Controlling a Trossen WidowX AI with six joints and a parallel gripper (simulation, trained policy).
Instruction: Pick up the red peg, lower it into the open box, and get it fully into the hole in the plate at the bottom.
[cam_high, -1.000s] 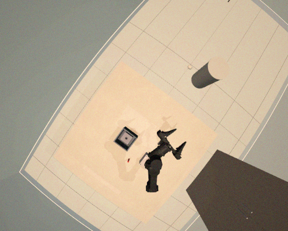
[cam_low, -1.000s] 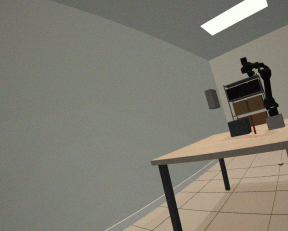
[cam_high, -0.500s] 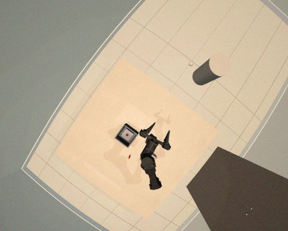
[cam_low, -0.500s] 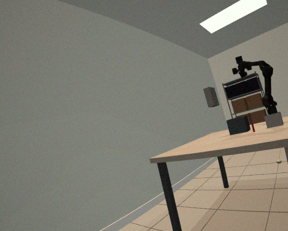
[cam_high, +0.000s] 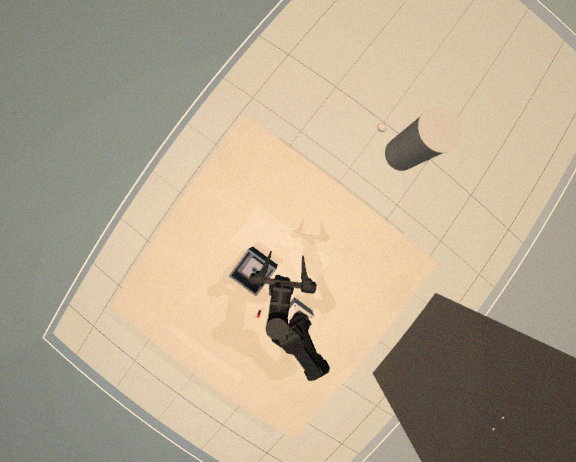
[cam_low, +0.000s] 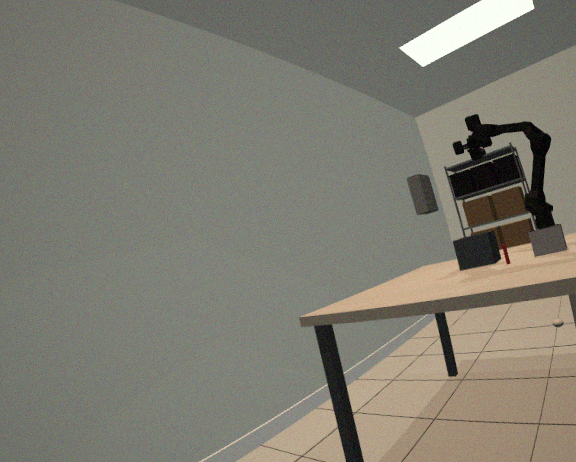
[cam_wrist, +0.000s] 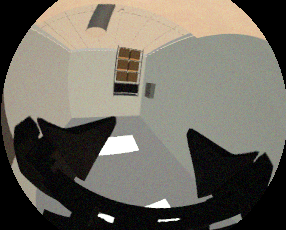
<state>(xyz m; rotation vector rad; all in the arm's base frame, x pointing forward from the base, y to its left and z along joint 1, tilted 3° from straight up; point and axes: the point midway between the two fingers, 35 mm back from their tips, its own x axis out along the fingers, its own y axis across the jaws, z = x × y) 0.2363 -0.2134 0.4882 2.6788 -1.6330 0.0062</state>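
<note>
The red peg lies 9 cm behind my gripper tip, 39 cm to the left of it and 53 cm below it.
</note>
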